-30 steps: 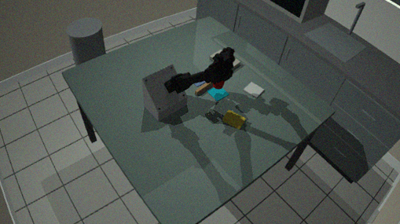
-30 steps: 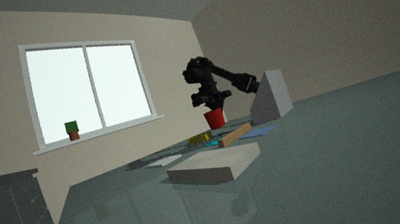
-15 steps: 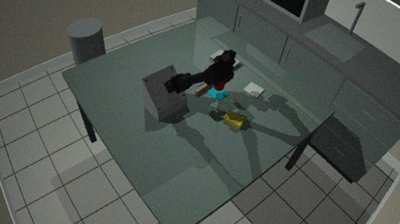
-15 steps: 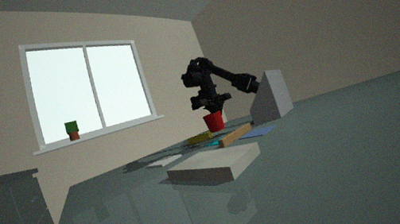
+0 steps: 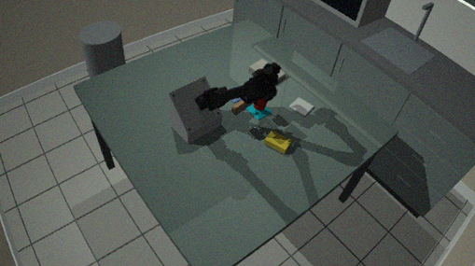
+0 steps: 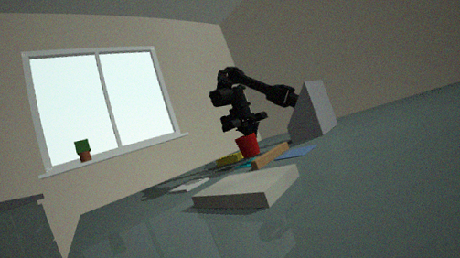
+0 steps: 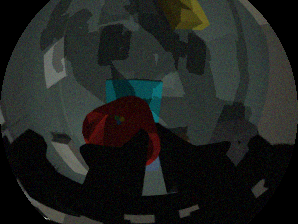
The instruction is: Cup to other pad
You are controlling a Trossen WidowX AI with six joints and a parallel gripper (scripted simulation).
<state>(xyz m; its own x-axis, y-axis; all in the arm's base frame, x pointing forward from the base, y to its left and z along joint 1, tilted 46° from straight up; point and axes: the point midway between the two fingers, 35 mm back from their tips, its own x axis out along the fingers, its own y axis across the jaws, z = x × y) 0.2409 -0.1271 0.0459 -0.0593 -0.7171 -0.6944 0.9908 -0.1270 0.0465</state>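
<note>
My gripper tip is now 3 cm short of the cyan pad and 7 cm above it. Also, from my gripper tip: blue pad 2 cm ahead, 16 cm to the left, 7 cm below; then red cup 3 cm ahead; then wooden bar 3 cm ahead, 8 cm to the left, 6 cm below.
</note>
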